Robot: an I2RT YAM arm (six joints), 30 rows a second.
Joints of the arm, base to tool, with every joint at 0 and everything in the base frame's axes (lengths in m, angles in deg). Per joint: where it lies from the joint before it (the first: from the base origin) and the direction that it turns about. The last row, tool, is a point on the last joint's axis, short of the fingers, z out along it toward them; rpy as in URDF.
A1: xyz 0.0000 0.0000 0.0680 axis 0 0 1
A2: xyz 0.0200 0.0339 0.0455 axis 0 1 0
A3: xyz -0.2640 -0.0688 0.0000 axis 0 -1 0
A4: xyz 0.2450 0.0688 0.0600 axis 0 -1 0
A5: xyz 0.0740 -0.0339 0.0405 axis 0 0 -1
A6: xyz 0.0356 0.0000 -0.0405 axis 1 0 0
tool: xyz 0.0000 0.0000 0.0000 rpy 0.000 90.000 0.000
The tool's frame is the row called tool.
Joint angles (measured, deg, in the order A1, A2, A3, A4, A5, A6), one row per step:
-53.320, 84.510, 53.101, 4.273, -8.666, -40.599
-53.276, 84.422, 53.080, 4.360, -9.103, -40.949
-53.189, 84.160, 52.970, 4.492, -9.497, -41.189
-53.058, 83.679, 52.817, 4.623, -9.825, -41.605
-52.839, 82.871, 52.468, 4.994, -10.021, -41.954
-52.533, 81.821, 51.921, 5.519, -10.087, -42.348
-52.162, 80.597, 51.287, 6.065, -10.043, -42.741
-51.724, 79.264, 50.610, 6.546, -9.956, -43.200
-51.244, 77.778, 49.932, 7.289, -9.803, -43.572
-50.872, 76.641, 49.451, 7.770, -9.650, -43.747
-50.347, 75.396, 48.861, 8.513, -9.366, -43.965
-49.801, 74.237, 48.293, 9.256, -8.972, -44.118
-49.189, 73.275, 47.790, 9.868, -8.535, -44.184
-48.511, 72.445, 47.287, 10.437, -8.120, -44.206
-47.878, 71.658, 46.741, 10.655, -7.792, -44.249
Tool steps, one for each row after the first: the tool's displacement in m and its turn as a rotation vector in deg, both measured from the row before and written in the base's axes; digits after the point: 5 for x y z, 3 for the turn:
0.00029, 0.00049, 0.00052, -0.232, -0.037, 0.590
0.00012, 0.00109, 0.00102, -0.279, -0.166, 0.545
-0.00009, 0.00172, 0.00194, -0.556, -0.141, 0.607
-0.00039, 0.00280, 0.00293, -0.845, -0.358, 0.545
-0.00064, 0.00377, 0.00326, -1.069, -0.407, 0.529
-0.00083, 0.00445, 0.00361, -1.181, -0.442, 0.487
-0.00090, 0.00500, 0.00371, -1.236, -0.395, 0.532
-0.00100, 0.00532, 0.00483, -1.511, -0.695, 0.471
-0.00084, 0.00408, 0.00367, -1.042, -0.566, 0.287
-0.00057, 0.00482, 0.00393, -1.295, -0.682, 0.325
-0.00045, 0.00464, 0.00356, -1.210, -0.671, 0.215
0.00008, 0.00439, 0.00269, -0.942, -0.562, 0.210
0.00050, 0.00434, 0.00192, -0.762, -0.494, 0.283
0.00022, 0.00429, 0.00076, -0.429, -0.218, 0.326

